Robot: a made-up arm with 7 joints.
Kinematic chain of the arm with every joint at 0, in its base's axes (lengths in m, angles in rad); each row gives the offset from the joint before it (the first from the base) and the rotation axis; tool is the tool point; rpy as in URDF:
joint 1: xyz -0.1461 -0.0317 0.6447 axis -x
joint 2: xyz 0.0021 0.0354 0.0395 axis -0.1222 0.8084 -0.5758
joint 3: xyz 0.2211 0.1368 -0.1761 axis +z
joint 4: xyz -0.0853 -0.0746 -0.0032 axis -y
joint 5: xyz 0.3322 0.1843 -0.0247 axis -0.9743 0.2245 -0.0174
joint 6: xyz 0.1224 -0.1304 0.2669 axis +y
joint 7: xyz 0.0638 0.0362 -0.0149 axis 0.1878 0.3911 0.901
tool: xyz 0.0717 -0.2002 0.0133 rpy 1.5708 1.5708 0
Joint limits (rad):
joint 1: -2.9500..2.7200
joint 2: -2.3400..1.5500
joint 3: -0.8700..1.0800
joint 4: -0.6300..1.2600
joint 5: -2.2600..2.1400
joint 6: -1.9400..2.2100
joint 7: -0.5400..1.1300
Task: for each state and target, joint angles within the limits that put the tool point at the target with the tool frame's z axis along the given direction. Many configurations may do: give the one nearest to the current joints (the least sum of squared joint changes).
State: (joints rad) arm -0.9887 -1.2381 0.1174 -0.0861 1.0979 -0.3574 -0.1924
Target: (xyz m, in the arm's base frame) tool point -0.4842 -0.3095 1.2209 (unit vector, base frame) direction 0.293 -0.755 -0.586
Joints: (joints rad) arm -0.9282 -1.4150 0.2962 0.3037 0.6320 -0.4936 -0.3872
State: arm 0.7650 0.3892 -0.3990 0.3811 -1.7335 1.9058 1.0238
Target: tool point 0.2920 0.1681 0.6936 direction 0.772 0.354 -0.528
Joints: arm 0.5139 -0.2647 -0.7619 1.0068 -1.8163 1.8498 1.1300
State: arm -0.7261 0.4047 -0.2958 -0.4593 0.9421 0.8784 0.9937
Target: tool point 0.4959 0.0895 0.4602 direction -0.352 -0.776 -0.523
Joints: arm -0.6812 0.0593 -0.4054 -0.2181 1.0626 0.9315 1.0432
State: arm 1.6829 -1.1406 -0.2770 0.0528 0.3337 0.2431 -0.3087
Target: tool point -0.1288 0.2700 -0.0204 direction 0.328 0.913 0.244
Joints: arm 2.4164 -0.9656 0.0125 0.5934 0.3799 0.0694 0.3323
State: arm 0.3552 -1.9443 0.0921 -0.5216 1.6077 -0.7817 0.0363
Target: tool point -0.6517 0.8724 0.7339 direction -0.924 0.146 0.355
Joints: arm -0.2041 -1.7474 0.8742 -0.3620 1.4318 -0.9060 0.4868
